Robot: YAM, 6 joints.
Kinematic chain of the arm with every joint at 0, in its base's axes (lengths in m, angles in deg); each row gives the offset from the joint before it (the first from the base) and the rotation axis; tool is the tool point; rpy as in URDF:
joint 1: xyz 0 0 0.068 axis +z
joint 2: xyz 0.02 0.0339 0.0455 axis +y
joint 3: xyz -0.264 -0.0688 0 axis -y
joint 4: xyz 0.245 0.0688 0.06 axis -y
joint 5: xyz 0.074 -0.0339 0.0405 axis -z
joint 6: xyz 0.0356 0 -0.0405 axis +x
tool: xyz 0 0 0 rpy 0 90 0
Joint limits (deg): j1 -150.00..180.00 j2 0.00..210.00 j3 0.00..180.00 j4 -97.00..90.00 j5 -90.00..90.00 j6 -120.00..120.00
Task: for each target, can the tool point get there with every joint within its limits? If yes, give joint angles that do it. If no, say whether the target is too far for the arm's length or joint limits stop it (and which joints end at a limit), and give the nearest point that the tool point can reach.
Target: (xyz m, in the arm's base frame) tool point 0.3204 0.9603 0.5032
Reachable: no: too far | nearest point 0.1907 0.5716 0.3423 | short by 0.440 m
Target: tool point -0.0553 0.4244 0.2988
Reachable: yes | joints 101.93 110.63 75.02 57.60 70.63 3.95
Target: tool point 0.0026 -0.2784 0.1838
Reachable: yes | joints -83.41 86.15 28.73 45.77 55.71 67.06
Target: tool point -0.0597 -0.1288 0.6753
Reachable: yes | joints 69.91 70.21 142.80 72.44 -19.44 -92.06
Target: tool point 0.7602 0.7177 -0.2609
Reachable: no: too far | nearest point 0.4420 0.4173 -0.1011 | short by 0.466 m
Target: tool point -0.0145 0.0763 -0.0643
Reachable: yes | joints 75.53 172.47 39.10 -51.21 -68.44 -89.44
